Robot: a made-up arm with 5 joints.
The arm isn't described. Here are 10 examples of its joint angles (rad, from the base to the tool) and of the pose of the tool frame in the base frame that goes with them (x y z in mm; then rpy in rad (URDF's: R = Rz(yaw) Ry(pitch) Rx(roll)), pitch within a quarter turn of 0, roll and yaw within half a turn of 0).
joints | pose
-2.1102 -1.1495 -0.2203 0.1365 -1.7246 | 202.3 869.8 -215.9 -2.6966 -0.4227 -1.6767
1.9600 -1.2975 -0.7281 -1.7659 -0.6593 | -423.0 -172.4 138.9 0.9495 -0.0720 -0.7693
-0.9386 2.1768 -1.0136 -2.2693 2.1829 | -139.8 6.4 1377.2 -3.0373 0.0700 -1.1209
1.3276 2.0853 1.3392 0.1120 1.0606 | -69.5 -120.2 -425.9 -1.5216 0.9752 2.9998
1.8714 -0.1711 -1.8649 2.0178 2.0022 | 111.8 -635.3 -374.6 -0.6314 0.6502 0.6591
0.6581 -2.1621 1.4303 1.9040 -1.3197 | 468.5 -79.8 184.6 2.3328 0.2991 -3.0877
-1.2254 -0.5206 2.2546 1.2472 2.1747 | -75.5 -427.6 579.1 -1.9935 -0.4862 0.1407
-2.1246 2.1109 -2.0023 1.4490 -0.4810 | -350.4 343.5 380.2 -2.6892 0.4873 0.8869
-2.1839 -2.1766 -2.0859 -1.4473 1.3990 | -23.3 679.6 237.6 -1.2534 -0.5607 2.5348
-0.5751 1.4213 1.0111 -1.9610 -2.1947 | 764.9 -570.1 238.1 -1.6963 -0.6282 2.7552
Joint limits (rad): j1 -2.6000..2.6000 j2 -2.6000..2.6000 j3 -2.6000..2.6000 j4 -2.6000..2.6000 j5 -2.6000..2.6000
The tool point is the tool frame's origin. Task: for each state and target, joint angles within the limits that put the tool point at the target. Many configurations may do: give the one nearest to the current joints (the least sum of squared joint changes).
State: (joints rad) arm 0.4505 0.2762 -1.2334 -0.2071 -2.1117
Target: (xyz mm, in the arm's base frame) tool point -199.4 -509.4 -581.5
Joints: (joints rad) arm 1.4661 -0.3836 -1.6544 0.6067 -1.6494
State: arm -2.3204 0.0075 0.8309 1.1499 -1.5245
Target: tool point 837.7 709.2 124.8
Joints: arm -2.6000 -0.2702 0.7198 0.7419 -1.6609
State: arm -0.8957 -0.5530 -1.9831 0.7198 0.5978
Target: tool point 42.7 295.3 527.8
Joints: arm -1.4592 -0.9614 -2.2151 0.4990 0.7715
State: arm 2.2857 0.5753 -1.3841 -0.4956 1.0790
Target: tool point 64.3 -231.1 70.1
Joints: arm 1.5837 0.2006 -1.4907 -0.8032 -0.0618
